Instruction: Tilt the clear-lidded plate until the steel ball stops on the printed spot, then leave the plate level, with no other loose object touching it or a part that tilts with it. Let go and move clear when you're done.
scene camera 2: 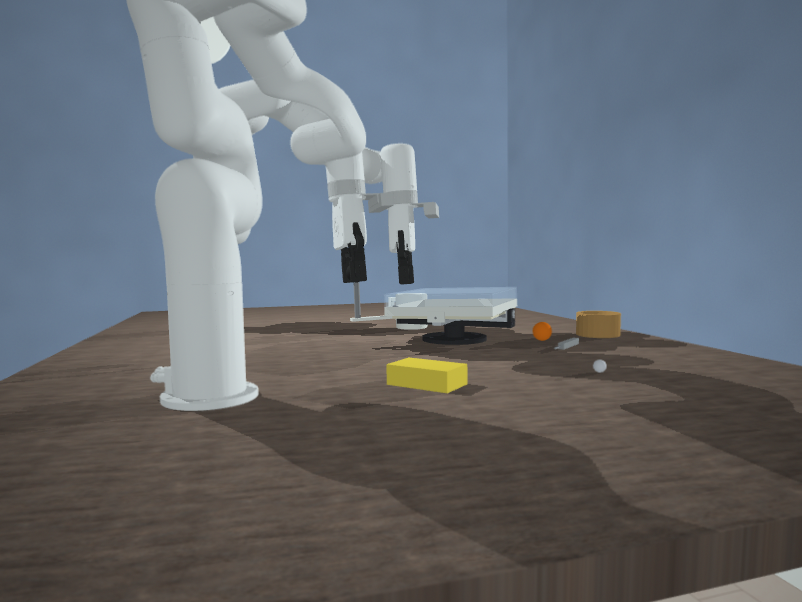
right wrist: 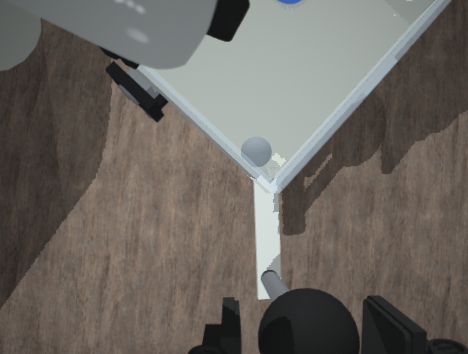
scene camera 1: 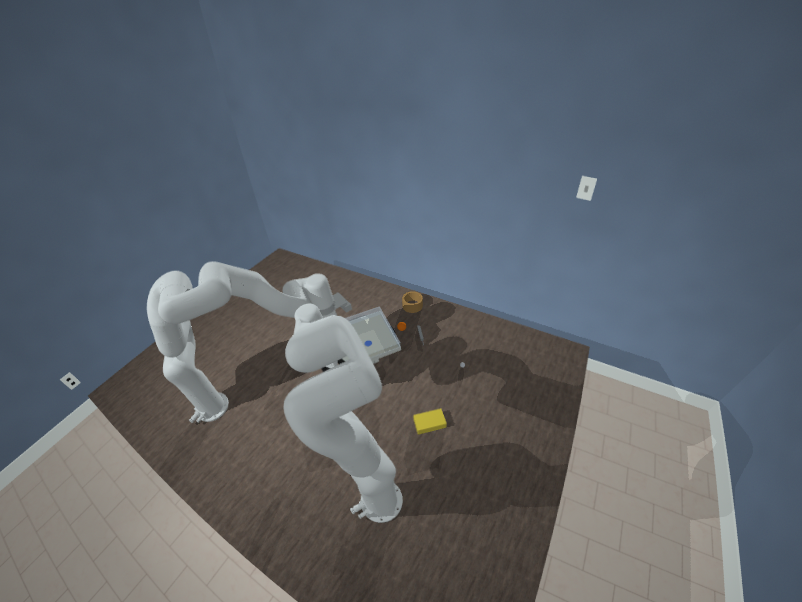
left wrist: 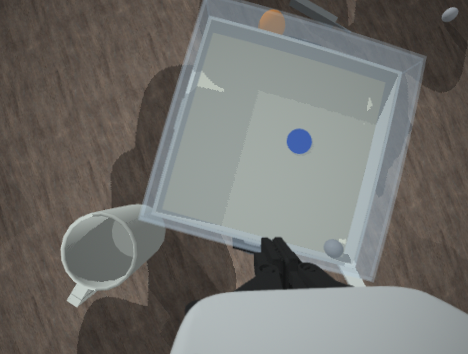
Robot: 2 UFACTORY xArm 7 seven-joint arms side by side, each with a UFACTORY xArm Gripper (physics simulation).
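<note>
The clear-lidded plate [scene camera 1: 384, 327] [scene camera 2: 466, 311] [left wrist: 210, 155] [right wrist: 300, 75] stands on a black pedestal and looks near level. The steel ball [left wrist: 333, 248] [right wrist: 256, 151] rests in the corner by the handle bar [scene camera 2: 371, 318] [right wrist: 266, 225], away from the blue printed spot [scene camera 1: 367, 343] [left wrist: 299, 141]. A thin rod [scene camera 2: 356, 301] rises from the bar to a black knob [right wrist: 308, 335]. My right gripper [scene camera 2: 354, 280] [right wrist: 300, 328] is open, its fingers on either side of the knob with small gaps. My left gripper [scene camera 2: 405, 283] [left wrist: 270, 254] is shut and empty, above the plate's near side.
A pale mug [left wrist: 98, 250] stands beside the plate's corner. Beyond the plate are an orange ball [scene camera 1: 401, 326] [scene camera 2: 542, 331], an orange-brown ring [scene camera 1: 412, 307] [scene camera 2: 597, 325] and a grey bar [scene camera 1: 420, 334] [scene camera 2: 568, 343]. A yellow block [scene camera 1: 430, 421] [scene camera 2: 426, 374] and small white ball [scene camera 1: 462, 364] [scene camera 2: 599, 366] lie apart.
</note>
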